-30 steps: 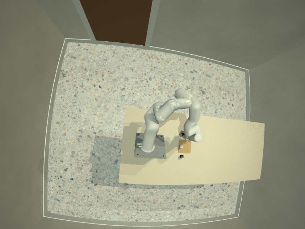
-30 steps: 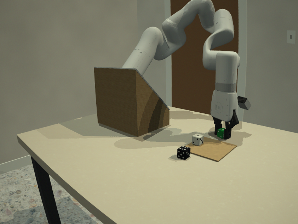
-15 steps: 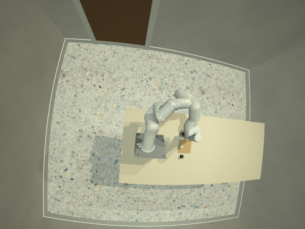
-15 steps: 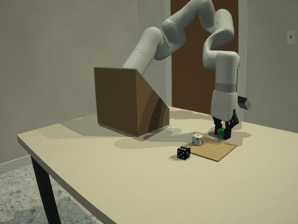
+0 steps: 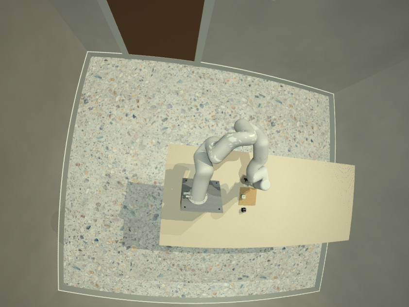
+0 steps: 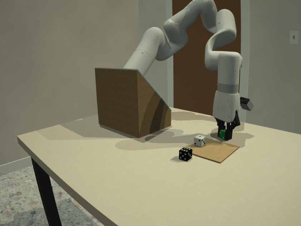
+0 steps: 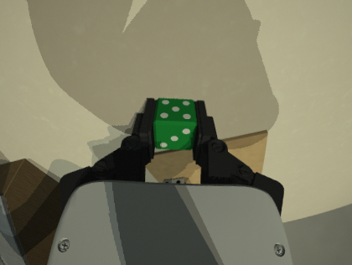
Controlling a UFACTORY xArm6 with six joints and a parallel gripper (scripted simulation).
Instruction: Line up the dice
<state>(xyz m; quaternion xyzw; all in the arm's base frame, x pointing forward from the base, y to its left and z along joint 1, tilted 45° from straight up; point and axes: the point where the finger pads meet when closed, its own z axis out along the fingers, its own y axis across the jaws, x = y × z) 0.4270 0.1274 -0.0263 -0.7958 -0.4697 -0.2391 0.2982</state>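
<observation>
Now: the green die 10 mm below my hand. Round my hand: black die: 220 mm to the right, 40 mm behind, 10 mm below; white die: 110 mm to the right, 50 mm behind; brown mat: 120 mm to the right, 20 mm below.
</observation>
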